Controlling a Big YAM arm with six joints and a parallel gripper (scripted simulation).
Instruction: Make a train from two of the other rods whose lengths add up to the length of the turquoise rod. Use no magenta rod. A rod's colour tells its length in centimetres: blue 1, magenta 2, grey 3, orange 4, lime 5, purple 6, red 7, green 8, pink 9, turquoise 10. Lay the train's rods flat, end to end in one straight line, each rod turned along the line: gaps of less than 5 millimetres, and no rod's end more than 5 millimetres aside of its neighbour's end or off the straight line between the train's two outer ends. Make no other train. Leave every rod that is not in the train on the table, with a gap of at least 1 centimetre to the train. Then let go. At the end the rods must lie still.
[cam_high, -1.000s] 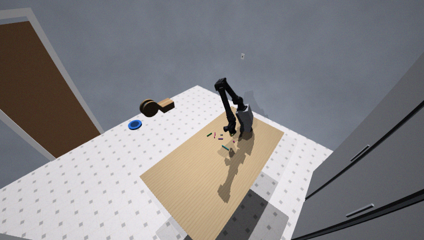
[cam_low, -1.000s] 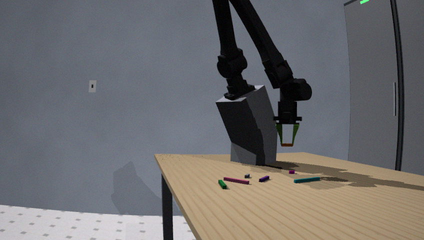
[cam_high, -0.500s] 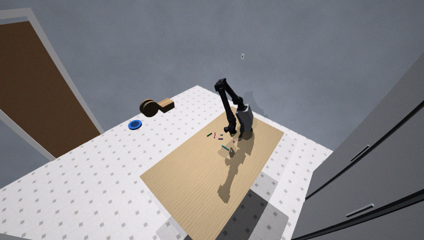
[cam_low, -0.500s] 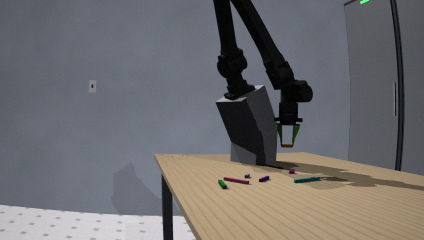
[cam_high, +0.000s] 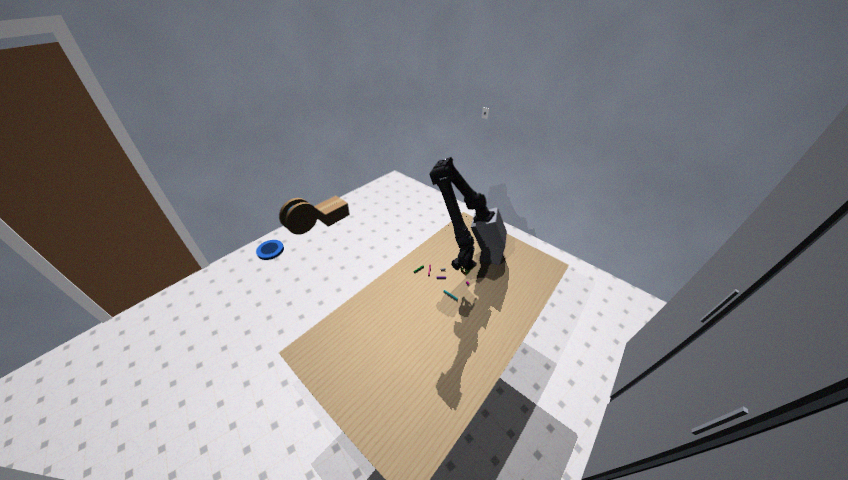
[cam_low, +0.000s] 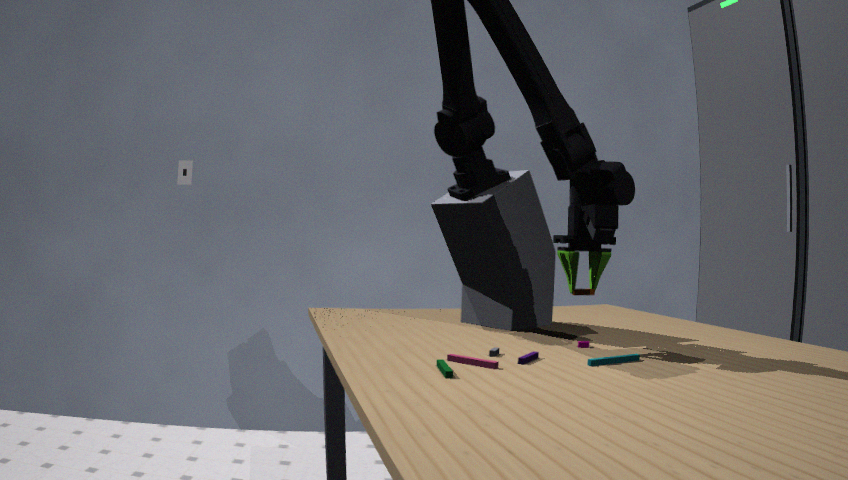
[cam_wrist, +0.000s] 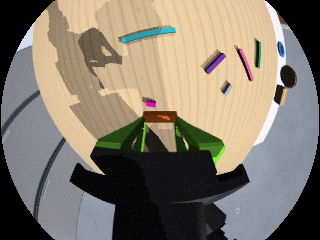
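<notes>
Now: hand 11 cm above the magenta rod, 3 cm to the right of it and 2 cm past it. Round my hand: purple rod 13 cm to the right, 11 cm below, 4 cm ahead; then orange rod 1 cm below, 1 cm ahead; then turquoise rod 12 cm ahead, 11 cm below, 1 cm to the right.
</notes>
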